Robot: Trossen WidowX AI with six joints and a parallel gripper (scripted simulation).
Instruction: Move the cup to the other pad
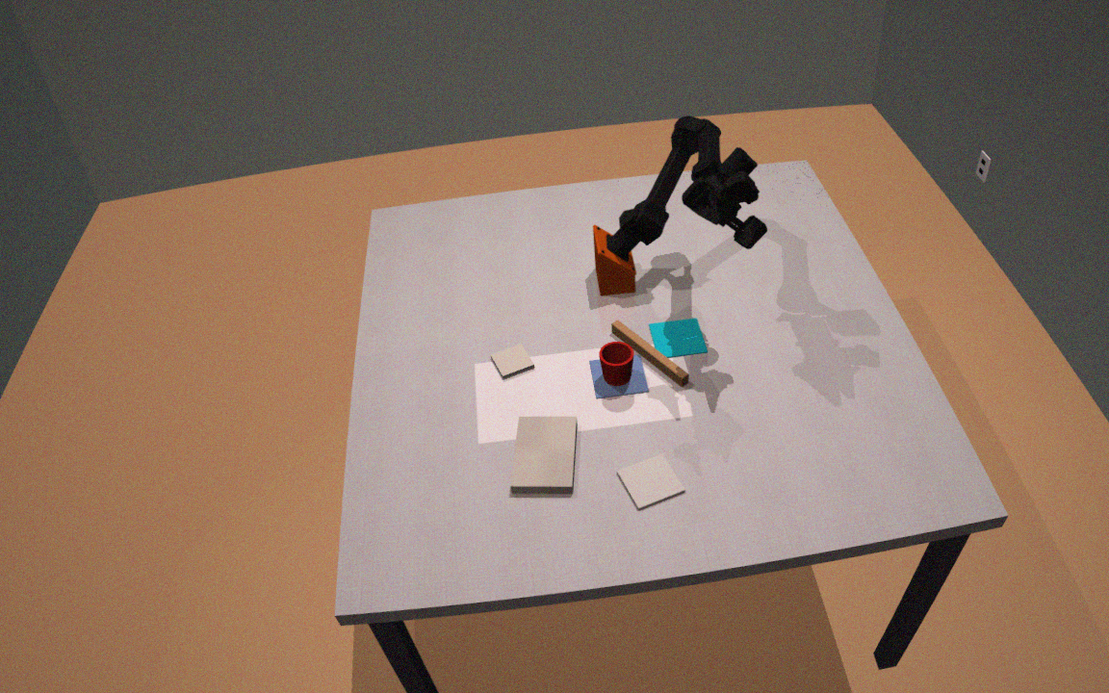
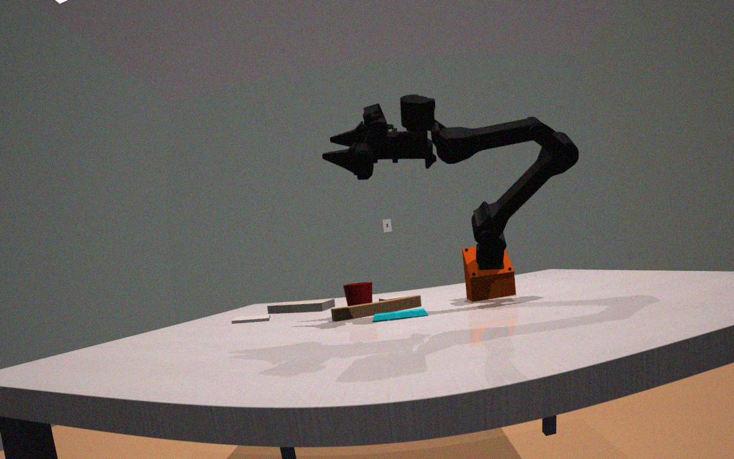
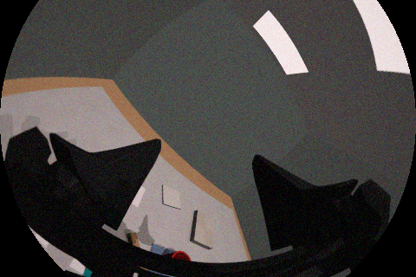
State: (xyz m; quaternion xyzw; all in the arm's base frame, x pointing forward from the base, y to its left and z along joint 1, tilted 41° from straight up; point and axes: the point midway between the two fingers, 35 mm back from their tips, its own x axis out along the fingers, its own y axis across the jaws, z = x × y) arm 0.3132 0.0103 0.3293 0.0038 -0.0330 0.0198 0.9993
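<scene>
Now: gripper tip 20 mm short of the red cup, 240 mm to the left of it and 330 mm above it. From my gripper tip the other things lie so: cyan pad 100 mm behind, 90 mm to the right, 370 mm below; thick grey slab 240 mm ahead, 380 mm to the right, 350 mm below; wooden bar 40 mm behind, 160 mm to the right, 360 mm below.
</scene>
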